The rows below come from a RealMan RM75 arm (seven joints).
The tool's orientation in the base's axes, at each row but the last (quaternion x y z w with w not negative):
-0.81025 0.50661 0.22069 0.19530
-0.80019 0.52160 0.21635 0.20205
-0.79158 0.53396 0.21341 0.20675
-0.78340 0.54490 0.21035 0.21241
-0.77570 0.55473 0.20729 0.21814
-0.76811 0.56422 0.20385 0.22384
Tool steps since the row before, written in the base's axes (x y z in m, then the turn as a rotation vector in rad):
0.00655 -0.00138 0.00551 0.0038 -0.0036 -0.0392
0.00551 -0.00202 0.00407 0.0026 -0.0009 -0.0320
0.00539 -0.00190 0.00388 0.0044 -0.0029 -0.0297
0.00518 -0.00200 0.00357 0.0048 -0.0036 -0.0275
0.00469 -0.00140 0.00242 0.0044 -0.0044 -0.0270
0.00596 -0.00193 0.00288 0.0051 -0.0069 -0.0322
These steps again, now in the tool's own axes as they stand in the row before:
0.00050 -0.00589 -0.00634 0.0259 0.0017 0.0298
0.00124 -0.00472 -0.00521 0.0194 0.0011 0.0255
0.00110 -0.00476 -0.00488 0.0203 -0.0002 0.0223
0.00117 -0.00462 -0.00456 0.0197 -0.0005 0.0201
0.00111 -0.00432 -0.00315 0.0199 0.0000 0.0193
0.00154 -0.00553 -0.00382 0.0250 0.0006 0.0220

